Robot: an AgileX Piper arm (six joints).
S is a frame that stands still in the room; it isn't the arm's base.
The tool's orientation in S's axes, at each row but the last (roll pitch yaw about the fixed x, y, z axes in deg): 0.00 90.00 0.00; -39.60 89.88 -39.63; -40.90 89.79 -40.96; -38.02 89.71 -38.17; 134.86 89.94 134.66; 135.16 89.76 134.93; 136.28 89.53 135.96; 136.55 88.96 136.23; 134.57 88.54 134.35; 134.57 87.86 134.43
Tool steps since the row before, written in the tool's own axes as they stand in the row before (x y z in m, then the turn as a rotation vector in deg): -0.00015 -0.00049 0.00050 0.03 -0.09 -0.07; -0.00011 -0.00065 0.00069 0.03 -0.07 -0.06; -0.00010 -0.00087 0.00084 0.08 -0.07 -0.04; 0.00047 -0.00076 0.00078 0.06 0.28 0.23; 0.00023 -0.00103 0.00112 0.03 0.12 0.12; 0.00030 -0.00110 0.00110 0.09 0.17 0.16; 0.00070 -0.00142 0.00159 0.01 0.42 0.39; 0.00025 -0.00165 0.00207 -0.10 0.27 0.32; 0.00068 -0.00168 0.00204 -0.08 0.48 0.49; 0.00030 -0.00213 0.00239 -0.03 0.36 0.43
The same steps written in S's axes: 0.00050 -0.00049 0.00015 -0.07 -0.09 -0.03; 0.00069 -0.00065 0.00011 -0.06 -0.07 -0.03; 0.00084 -0.00087 0.00010 -0.04 -0.07 -0.08; 0.00078 -0.00076 -0.00046 0.23 0.28 -0.06; 0.00112 -0.00103 -0.00023 0.12 0.12 -0.03; 0.00109 -0.00110 -0.00031 0.16 0.17 -0.09; 0.00158 -0.00142 -0.00072 0.39 0.42 -0.01; 0.00206 -0.00166 -0.00030 0.32 0.27 0.10; 0.00202 -0.00167 -0.00075 0.49 0.48 0.08; 0.00238 -0.00213 -0.00042 0.43 0.36 0.03
